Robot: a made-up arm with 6 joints. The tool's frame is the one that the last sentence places.
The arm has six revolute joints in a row. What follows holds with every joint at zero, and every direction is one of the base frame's. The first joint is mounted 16.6 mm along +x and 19.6 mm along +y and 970.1 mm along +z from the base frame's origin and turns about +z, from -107.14 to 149.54 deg. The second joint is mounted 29.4 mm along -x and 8.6 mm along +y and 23.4 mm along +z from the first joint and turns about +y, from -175.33 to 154.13 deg. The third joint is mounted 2.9 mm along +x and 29.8 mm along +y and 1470.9 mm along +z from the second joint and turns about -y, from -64.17 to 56.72 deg. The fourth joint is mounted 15.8 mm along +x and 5.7 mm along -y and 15.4 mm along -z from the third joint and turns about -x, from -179.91 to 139.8 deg. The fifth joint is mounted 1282.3 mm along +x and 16.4 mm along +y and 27 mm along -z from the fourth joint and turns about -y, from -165.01 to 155.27 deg. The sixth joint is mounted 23.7 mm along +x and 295.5 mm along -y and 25.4 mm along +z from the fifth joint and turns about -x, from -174.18 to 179.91 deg. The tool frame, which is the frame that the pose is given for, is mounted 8.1 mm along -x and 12.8 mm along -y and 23 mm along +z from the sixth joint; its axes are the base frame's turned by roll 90, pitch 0 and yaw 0 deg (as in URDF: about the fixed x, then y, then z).
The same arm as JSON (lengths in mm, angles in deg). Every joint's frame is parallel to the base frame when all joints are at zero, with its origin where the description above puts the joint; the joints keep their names.
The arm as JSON. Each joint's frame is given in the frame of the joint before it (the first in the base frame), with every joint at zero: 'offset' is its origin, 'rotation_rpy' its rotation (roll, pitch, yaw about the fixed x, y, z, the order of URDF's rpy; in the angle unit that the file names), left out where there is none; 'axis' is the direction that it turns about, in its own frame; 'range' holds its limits. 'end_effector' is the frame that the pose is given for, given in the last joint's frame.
{"length_unit": "mm", "angle_unit": "deg", "chain": [
  {"id": "joint 1", "offset": [16.6, 19.6, 970.1], "axis": [0.0, 0.0, 1.0], "range": [-107.14, 149.54]},
  {"id": "joint 2", "offset": [-29.4, 8.6, 23.4], "axis": [0.0, 1.0, 0.0], "range": [-175.33, 154.13]},
  {"id": "joint 3", "offset": [2.9, 29.8, 1470.9], "axis": [0.0, -1.0, 0.0], "range": [-64.17, 56.72]},
  {"id": "joint 4", "offset": [15.8, -5.7, -15.4], "axis": [-1.0, 0.0, 0.0], "range": [-179.91, 139.8]},
  {"id": "joint 5", "offset": [1282.3, 16.4, -27.0], "axis": [0.0, -1.0, 0.0], "range": [-165.01, 155.27]},
  {"id": "joint 6", "offset": [23.7, -295.5, 25.4], "axis": [-1.0, 0.0, 0.0], "range": [-174.18, 179.91]}
], "end_effector": {"offset": [-8.1, -12.8, 23.0], "rotation_rpy": [90.0, 0.0, 0.0]}}

